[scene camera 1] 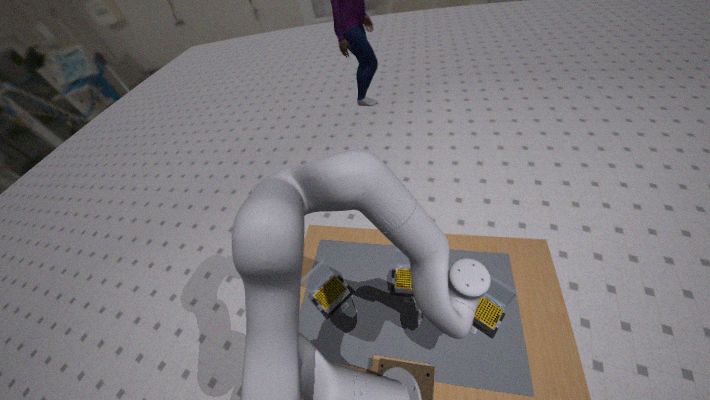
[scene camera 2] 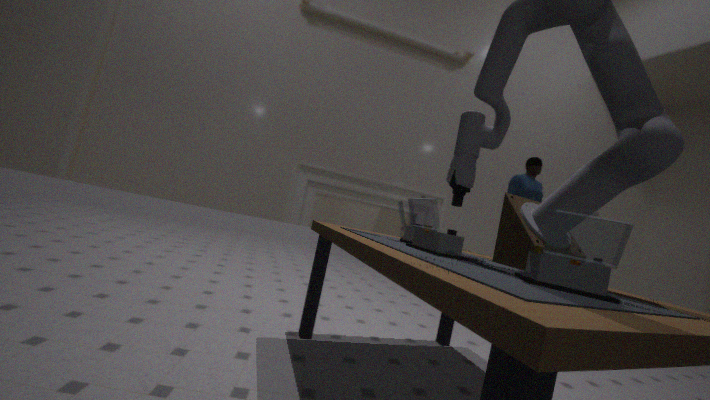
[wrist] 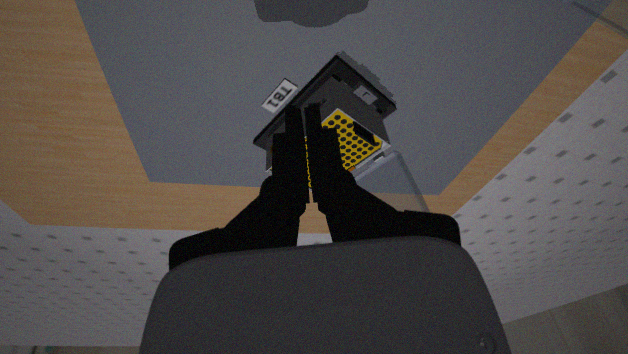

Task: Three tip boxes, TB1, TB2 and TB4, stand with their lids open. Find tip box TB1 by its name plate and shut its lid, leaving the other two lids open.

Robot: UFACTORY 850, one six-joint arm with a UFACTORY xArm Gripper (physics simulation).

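Observation:
Tip box TB1 (wrist: pixel 350 145) (scene camera 1: pixel 489 313) shows its white name plate (wrist: pixel 280 96) in the wrist view. It holds a yellow tip rack, and its clear lid (wrist: pixel 395 175) (scene camera 1: pixel 501 291) stands open. My gripper (wrist: pixel 304 125) (scene camera 2: pixel 457 204) is shut and empty, raised above the table; in the wrist view its fingers cover part of TB1. In scene camera 1 the arm hides it. A middle box (scene camera 1: pixel 403 279) is partly behind the arm, its lid unclear. A left box (scene camera 1: pixel 331 293) has its lid (scene camera 1: pixel 317 274) open. Their name plates are not readable.
The boxes stand on a grey mat (scene camera 1: pixel 480 365) on a wooden table (scene camera 1: pixel 555 320) (scene camera 2: pixel 440 285). The arm's base is fixed to an upright wooden board (scene camera 1: pixel 425 380) (scene camera 2: pixel 510 235). In scene camera 2, a near box (scene camera 2: pixel 570 272) has its lid raised. A person (scene camera 1: pixel 364 55) (scene camera 2: pixel 526 186) stands beyond the table.

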